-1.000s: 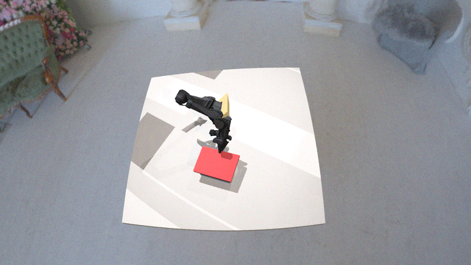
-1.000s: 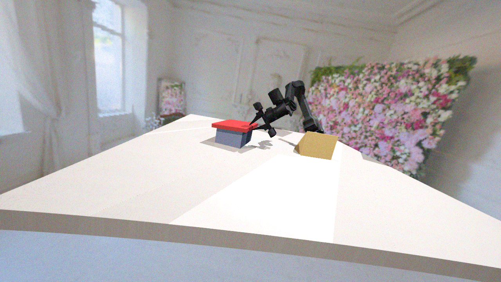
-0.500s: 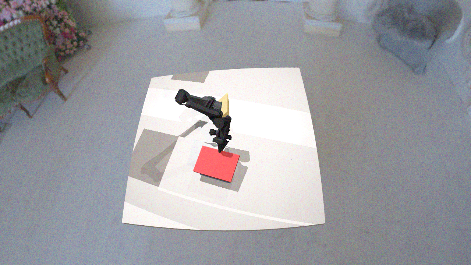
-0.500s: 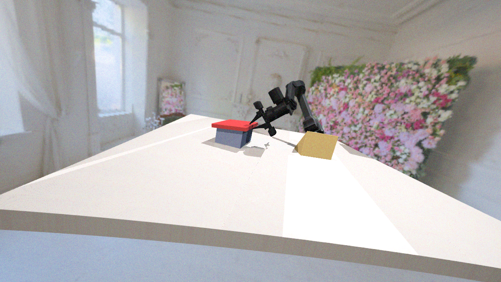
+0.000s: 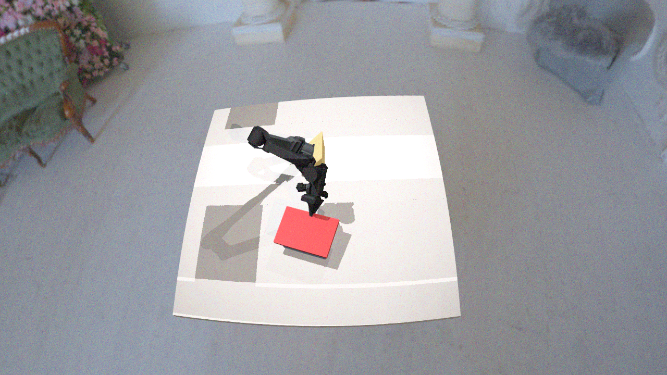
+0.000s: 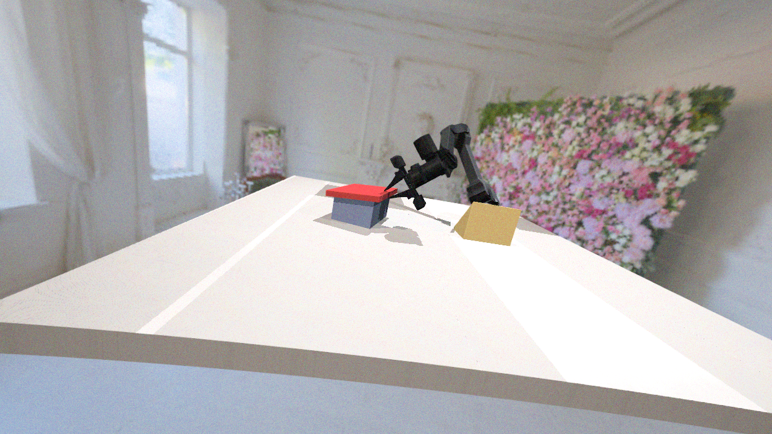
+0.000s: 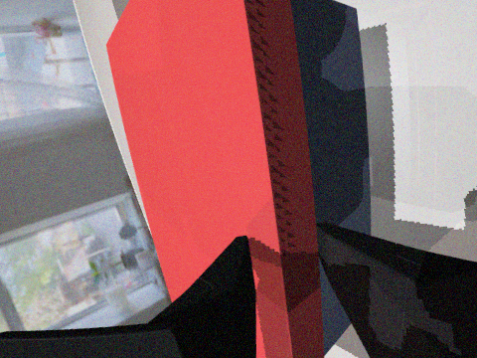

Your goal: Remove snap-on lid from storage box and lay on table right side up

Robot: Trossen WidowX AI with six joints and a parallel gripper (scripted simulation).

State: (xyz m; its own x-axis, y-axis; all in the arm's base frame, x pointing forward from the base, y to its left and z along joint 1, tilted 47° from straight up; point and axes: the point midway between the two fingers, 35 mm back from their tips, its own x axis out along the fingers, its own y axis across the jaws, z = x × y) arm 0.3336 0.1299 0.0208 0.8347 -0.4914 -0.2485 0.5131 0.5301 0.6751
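Now: the red lid 7 cm ahead of my gripper tip and 1 cm to the right of it. Round my gripper tip: blue-grey storage box: 7 cm ahead, 1 cm to the right, 5 cm below.
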